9 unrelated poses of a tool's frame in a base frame.
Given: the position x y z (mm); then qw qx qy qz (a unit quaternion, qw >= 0).
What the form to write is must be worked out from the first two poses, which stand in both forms.
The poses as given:
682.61 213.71 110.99 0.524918 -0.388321 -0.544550 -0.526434
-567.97 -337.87 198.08 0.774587 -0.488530 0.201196 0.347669
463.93 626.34 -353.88 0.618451 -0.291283 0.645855 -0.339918
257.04 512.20 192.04 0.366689 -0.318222 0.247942 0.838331
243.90 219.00 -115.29 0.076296 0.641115 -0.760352 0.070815
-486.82 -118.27 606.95 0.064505 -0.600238 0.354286 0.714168
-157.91 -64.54 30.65 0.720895 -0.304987 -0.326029 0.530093
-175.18 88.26 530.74 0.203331 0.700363 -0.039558 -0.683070
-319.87 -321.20 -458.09 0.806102 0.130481 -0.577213 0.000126
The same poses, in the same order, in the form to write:
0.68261 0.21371 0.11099 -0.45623 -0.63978 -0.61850 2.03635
-0.56797 -0.33787 0.19808 -0.77242 0.31811 0.54970 1.36947
0.46393 0.62634 -0.35388 -0.37067 0.82188 -0.43256 1.80805
0.25704 0.51220 0.19204 -0.34205 0.26651 0.90110 2.39070
0.24390 0.21900 -0.11529 0.64299 -0.76257 0.07102 2.98885
-0.48682 -0.11827 0.60695 -0.60149 0.35503 0.71566 3.01249
-0.15791 -0.06454 0.03065 -0.44007 -0.47043 0.76488 1.53141
-0.17518 0.08826 0.53074 0.71531 -0.04040 -0.69764 2.73208
-0.31987 -0.32120 -0.45809 0.22049 -0.97539 0.00021 1.26652

